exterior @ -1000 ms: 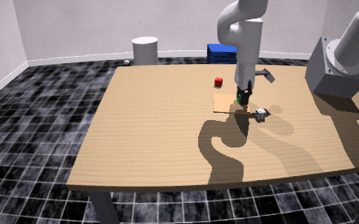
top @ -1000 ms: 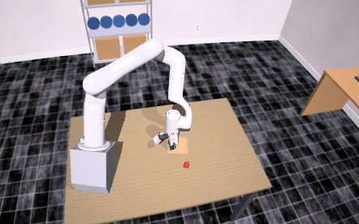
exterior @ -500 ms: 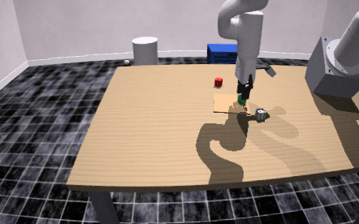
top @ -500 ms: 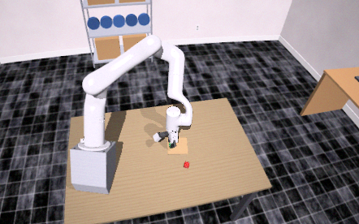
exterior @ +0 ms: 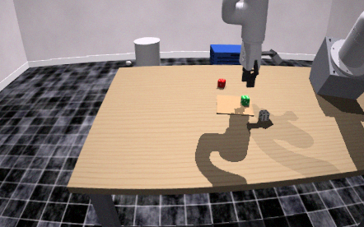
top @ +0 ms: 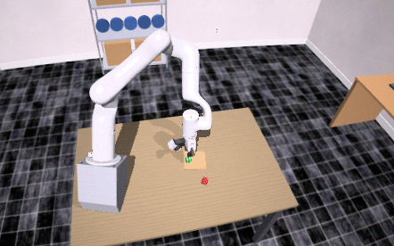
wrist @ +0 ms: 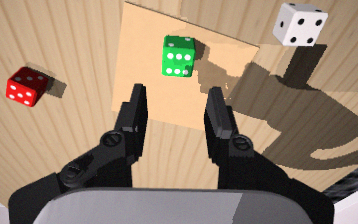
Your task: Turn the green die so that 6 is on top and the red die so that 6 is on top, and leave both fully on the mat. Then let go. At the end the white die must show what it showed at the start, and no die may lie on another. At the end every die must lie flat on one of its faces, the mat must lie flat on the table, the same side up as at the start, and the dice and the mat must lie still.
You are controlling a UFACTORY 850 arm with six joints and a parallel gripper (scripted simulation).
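My gripper is now 170 mm to the left of the red die, 90 mm above it and 50 mm short of it. Also, from my hand: tan mat: 110 mm below, 40 mm ahead; green die: 90 mm below; white die: 110 mm to the left, 90 mm below, 40 mm behind.
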